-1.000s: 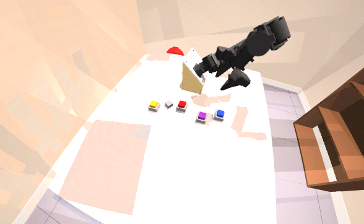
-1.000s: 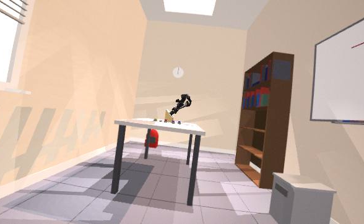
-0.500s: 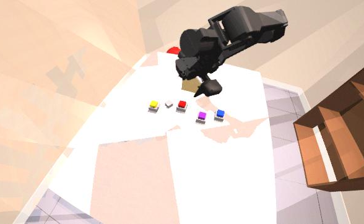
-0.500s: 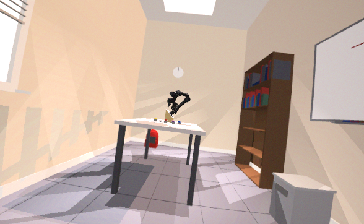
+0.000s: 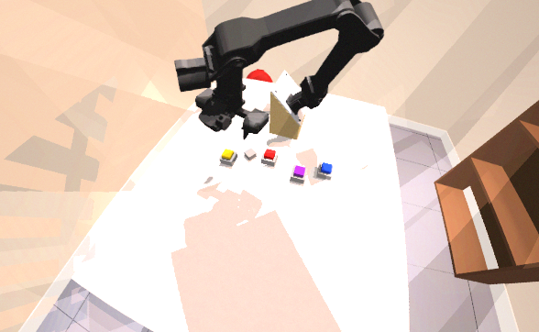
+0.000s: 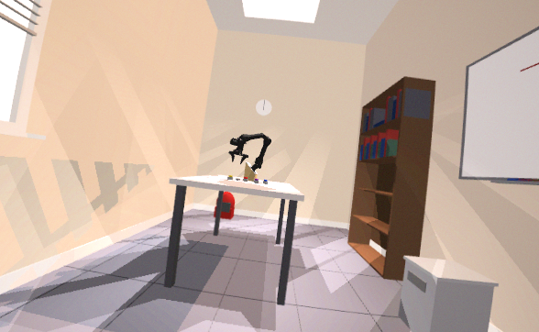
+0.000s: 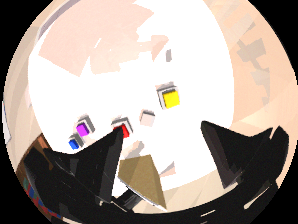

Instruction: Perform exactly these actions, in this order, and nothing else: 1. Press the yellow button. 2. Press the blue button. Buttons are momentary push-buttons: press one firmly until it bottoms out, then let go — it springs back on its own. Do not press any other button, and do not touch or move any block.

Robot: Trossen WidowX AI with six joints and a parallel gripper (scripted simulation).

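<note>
Now: the yellow button 10 mm behind my gripper tip, 50 mm to the right of it and 130 mm below it. The rest, counted from my gripper tip: purple button: 40 mm behind, 200 mm to the left, 130 mm below; red button: 70 mm behind, 90 mm to the left, 130 mm below; blue button: 90 mm behind, 290 mm to the left, 130 mm below.
</note>
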